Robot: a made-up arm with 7 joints.
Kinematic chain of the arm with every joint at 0, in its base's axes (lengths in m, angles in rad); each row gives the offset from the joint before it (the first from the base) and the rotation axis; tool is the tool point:
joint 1: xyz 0 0 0.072 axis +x
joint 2: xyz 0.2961 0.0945 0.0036 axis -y
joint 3: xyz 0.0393 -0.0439 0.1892 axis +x
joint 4: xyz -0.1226 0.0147 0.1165 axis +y
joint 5: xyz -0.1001 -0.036 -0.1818 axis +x
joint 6: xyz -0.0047 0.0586 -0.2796 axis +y
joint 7: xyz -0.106 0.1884 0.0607 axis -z
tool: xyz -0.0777 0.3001 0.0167
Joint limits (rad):
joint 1: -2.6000..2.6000
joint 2: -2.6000..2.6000
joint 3: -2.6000..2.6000
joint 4: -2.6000..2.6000
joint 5: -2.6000..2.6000
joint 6: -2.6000..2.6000
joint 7: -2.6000..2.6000
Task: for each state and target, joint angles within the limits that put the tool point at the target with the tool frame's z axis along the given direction. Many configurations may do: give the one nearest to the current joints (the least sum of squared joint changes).
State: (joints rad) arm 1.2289 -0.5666 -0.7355 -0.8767 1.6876 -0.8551 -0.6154
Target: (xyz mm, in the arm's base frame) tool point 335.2 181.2 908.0 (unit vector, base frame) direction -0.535 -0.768 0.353
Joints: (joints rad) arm 0.6703 -0.9917 -0.5770 -0.1845 1.7825 -1.2575 -0.5443
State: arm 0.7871 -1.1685 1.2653 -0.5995 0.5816 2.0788 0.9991
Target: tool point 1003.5 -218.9 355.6 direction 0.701 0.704 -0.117
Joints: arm 0.9663 -1.2974 1.2171 -0.4519 0.9016 2.3930 0.5109
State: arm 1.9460 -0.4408 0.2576 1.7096 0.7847 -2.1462 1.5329
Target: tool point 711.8 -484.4 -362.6 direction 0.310 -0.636 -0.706
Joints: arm 2.4190 -0.7495 0.6392 1.7642 0.7834 -2.4630 1.5931
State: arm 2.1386 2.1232 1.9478 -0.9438 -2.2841 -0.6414 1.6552
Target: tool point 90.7 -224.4 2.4 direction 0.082 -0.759 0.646
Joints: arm 2.6000 2.5675 1.5032 -1.3240 -2.0693 -1.3900 1.7153
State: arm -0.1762 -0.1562 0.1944 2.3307 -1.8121 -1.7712 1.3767
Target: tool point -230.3 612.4 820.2 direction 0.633 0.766 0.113
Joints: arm -0.6126 0.0325 -0.3566 2.3228 -1.5333 -1.2155 0.5929
